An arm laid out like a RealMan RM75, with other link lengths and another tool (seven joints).
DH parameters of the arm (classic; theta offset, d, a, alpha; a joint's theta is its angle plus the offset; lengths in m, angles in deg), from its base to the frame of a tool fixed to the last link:
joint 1: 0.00 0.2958 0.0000 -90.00
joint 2: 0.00 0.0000 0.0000 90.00
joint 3: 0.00 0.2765 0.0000 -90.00
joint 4: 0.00 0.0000 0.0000 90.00
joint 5: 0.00 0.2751 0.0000 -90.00
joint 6: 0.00 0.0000 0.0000 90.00
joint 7: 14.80 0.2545 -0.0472 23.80
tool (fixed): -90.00 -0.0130 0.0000 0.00
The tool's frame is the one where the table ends.
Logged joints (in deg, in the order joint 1, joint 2, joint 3, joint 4, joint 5, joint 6, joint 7), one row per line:
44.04, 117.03, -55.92, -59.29, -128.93, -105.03, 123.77
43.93, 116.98, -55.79, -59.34, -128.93, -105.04, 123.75
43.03, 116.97, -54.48, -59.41, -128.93, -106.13, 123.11
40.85, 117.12, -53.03, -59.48, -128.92, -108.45, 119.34
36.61, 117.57, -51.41, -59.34, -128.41, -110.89, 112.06
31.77, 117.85, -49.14, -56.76, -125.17, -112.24, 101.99
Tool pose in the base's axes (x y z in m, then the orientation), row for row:
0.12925, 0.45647, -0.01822, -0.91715, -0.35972, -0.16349, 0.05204
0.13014, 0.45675, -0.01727, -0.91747, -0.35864, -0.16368, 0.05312
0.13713, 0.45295, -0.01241, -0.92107, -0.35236, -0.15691, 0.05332
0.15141, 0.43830, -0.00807, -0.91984, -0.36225, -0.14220, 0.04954
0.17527, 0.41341, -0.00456, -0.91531, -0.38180, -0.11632, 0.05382
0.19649, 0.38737, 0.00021, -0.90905, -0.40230, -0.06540, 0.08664
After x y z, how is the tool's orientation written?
As a quaternion, x y z w.
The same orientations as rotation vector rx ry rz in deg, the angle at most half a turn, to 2 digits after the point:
-159.83, -62.69, -28.49
-159.78, -62.46, -28.51
-160.39, -61.36, -27.32
-160.54, -63.23, -24.82
-159.34, -66.46, -20.25
-155.18, -68.67, -11.16

